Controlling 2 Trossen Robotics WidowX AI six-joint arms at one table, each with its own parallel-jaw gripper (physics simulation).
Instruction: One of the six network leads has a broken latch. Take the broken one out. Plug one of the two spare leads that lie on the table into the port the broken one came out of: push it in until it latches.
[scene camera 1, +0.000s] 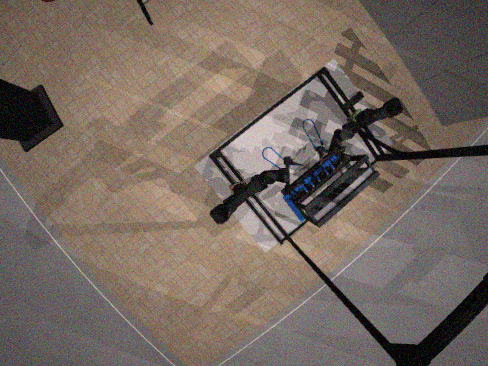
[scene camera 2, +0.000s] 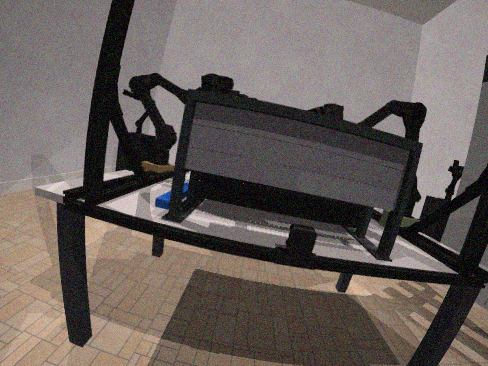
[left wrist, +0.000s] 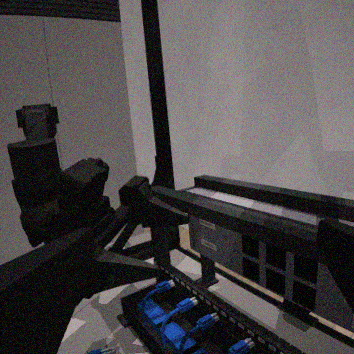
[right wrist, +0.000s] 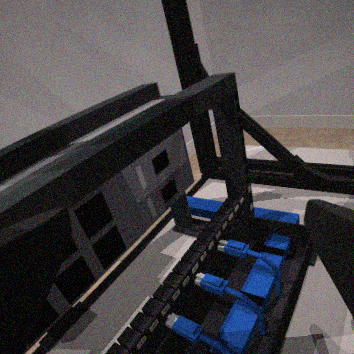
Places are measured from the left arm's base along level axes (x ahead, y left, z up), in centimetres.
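Pixels of known places: left gripper, fingertip midpoint: (scene camera 1: 304, 174) (scene camera 2: 248, 96) (left wrist: 205, 235); right gripper, fingertip midpoint: (scene camera 1: 328, 168) (left wrist: 175, 242) (right wrist: 188, 215); left arm's base at its link origin: (scene camera 1: 239, 190) (scene camera 2: 159, 163); right arm's base at its link origin: (scene camera 1: 360, 118).
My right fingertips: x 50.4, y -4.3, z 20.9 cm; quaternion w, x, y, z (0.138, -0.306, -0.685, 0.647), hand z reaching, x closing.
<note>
Ahead of a thing's pixels: the offset from my right fingertips to its top centre. "*": to the spot under its first point. Level surfaces: height alone.
Several blue network leads {dx -2.2, dy -3.0, dz -16.7 cm} (scene camera 1: 315, 174) {* dx +10.3, dy -3.4, dz -16.4 cm} (left wrist: 187, 304) {dx -5.8, dy -9.4, dz -16.0 cm} (right wrist: 211, 281) sit plugged into the black patch panel {dx +2.1, dy -8.1, dz -14.7 cm} (left wrist: 211, 306) (right wrist: 197, 251) at the foot of the rack {dx +2.9, dy -10.7, dz +0.7 cm} (scene camera 1: 348, 185) (scene camera 2: 181, 163). I cannot tell which latch is broken. Two spare blue leads lie looped on the table, one {* dx -19.5, dy +19.3, dz -25.1 cm} (scene camera 1: 271, 155) at the left and one {* dx +5.7, dy +22.1, dz -25.0 cm} (scene camera 1: 311, 131) farther back. My left gripper (scene camera 1: 287, 162) is open and empty, by the left spare's plug end. My right gripper (scene camera 1: 322, 149) is open and empty, over the right spare's plug end, just before the panel.
The grey-patterned table {dz -25.5 cm} (scene camera 1: 257, 145) (scene camera 2: 228, 221) has a black frame around it. The tall rack with grey panels stands behind the patch panel. A flat blue block (scene camera 1: 293, 208) (scene camera 2: 166, 197) (right wrist: 204, 205) lies at the panel's end. A black pole (scene camera 1: 351, 308) rises from the floor.
</note>
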